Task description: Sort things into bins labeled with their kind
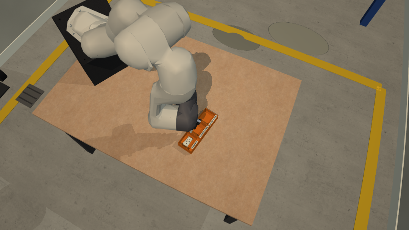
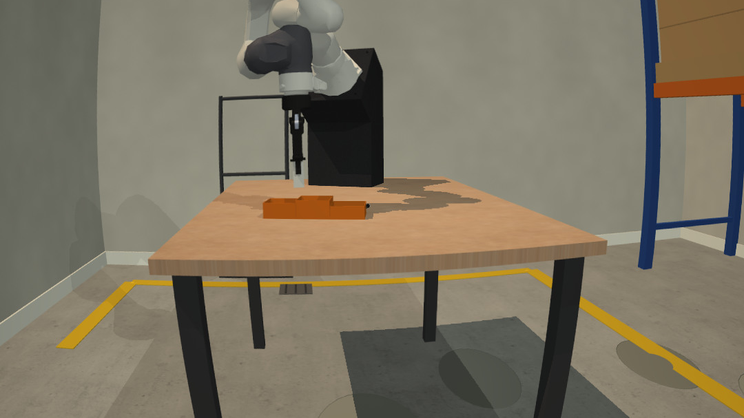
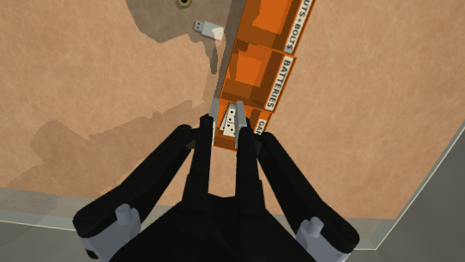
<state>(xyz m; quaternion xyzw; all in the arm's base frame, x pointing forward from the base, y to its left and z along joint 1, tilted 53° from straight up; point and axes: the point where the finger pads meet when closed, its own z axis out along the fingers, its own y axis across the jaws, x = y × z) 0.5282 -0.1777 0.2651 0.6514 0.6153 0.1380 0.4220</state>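
My hand is 190 mm to the right of the black battery, 100 mm above it and 10 mm past it. From my hand the other things lie so: white USB stick 100 mm to the left, 100 mm below, 10 mm behind; then brass nut 140 mm to the left, 100 mm below, 30 mm behind.
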